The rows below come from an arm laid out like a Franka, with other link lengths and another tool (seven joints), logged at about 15 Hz.
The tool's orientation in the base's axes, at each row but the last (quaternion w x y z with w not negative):
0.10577 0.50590 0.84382 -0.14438
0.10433 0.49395 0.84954 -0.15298
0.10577 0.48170 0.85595 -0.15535
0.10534 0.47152 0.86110 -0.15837
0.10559 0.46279 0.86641 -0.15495
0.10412 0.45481 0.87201 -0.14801
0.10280 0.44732 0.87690 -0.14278
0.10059 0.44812 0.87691 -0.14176
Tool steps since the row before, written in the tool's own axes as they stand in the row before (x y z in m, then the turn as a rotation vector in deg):
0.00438 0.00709 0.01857 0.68 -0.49 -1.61
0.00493 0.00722 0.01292 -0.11 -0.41 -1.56
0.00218 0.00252 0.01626 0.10 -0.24 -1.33
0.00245 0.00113 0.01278 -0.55 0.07 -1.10
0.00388 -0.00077 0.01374 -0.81 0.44 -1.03
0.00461 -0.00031 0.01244 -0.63 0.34 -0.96
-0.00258 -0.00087 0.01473 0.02 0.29 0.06
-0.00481 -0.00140 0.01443 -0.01 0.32 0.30
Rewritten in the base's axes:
0.00483 0.00026 -0.01977 -0.80 0.91 1.35
0.00421 0.00265 -0.01479 -0.34 0.29 1.55
0.00155 -0.00303 -0.01625 -0.30 0.45 1.24
0.00006 -0.00228 -0.01286 0.32 0.02 1.19
-0.00223 -0.00245 -0.01391 0.77 -0.02 1.15
-0.00227 -0.00104 -0.01303 0.59 0.04 1.04
0.00156 -0.00748 -0.01289 0.23 0.16 -0.11
0.00235 -0.00931 -0.01188 0.28 0.07 -0.33

